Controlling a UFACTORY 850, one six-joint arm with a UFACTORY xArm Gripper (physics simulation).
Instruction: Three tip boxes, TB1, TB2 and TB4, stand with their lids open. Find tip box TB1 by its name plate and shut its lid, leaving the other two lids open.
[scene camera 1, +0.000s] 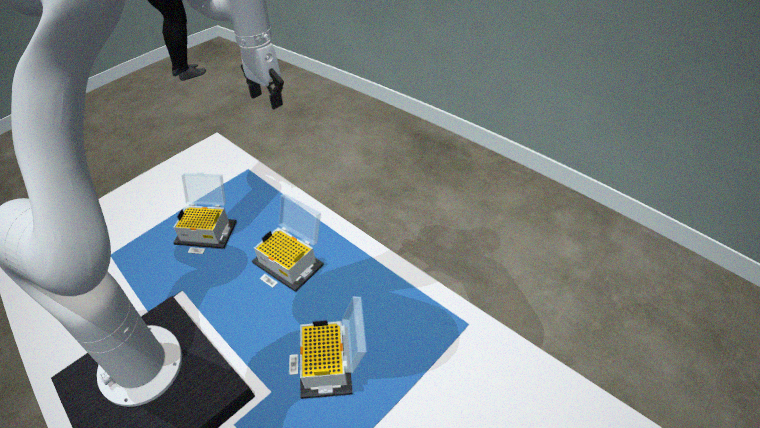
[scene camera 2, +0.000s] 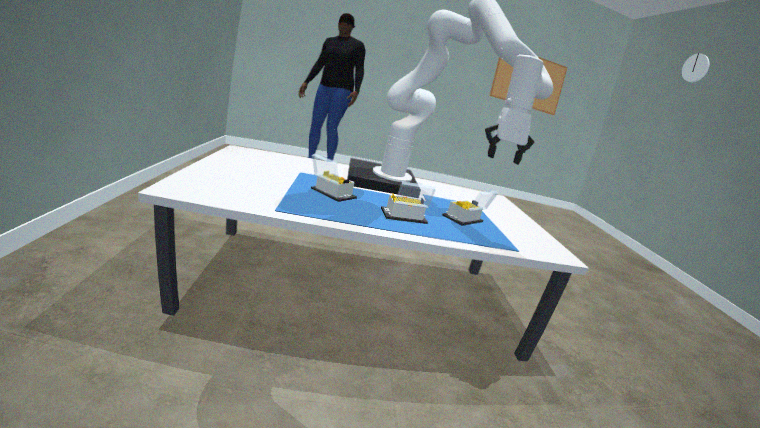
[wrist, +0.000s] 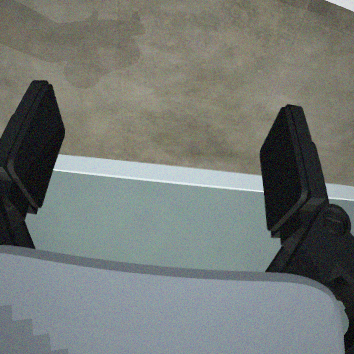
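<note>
Three tip boxes with yellow racks and clear lids standing open are on the blue mat: a far one, a middle one and a near one, as scene camera 1 sees them. Small white name plates lie beside the boxes; their print is too small to read, so I cannot tell which is TB1. My gripper is open and empty, high up and well away from the boxes. No box shows in the wrist view.
The blue mat lies on the white table. The arm stands on a black base block beside the mat. A person stands behind the table. The wrist view shows floor and wall.
</note>
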